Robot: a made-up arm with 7 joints.
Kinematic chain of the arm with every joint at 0, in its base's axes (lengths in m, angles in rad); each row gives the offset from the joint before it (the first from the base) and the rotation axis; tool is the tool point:
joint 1: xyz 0 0 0 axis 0 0.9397 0.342
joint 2: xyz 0 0 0 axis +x
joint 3: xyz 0 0 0 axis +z
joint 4: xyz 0.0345 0 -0.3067 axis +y
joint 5: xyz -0.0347 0 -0.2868 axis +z
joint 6: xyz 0 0 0 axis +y
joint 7: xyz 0 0 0 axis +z
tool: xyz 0 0 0
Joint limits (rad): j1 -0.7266..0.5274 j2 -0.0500..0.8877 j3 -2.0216..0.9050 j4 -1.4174..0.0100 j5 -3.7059..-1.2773 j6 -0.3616..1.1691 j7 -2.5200..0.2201
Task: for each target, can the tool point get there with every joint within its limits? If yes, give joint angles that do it. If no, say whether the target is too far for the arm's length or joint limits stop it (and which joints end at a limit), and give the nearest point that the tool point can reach.
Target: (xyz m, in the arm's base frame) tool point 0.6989 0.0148 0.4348
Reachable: no: too far | nearest point 0.4450 0.2140 0.0447 | short by 0.506 m
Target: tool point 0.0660 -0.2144 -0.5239
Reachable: yes | joints -0.0960 0.0214 -1.4573 -0.8430 -2.5537 0.2949 -1.3303
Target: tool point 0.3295 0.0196 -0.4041
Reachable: yes | joints -0.4814 0.6784 -1.1786 -1.2513 -2.5889 0.9542 -1.3915
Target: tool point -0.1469 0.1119 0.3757
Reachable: no: joint limits stop it (at a limit: joint 1, joint 2, joint 3, joint 4) | nearest point 0.2800 0.3921 0.1168 | short by 0.573 m
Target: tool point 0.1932 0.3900 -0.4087
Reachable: yes | joints -0.2905 0.7009 0.5570 -0.1513 -1.6016 0.3432 -0.7642
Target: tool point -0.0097 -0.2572 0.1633
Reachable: no: joint limits stop it (at a limit: joint 1, joint 2, joint 4) | nearest point 0.2915 -0.3432 -0.2076 | short by 0.485 m
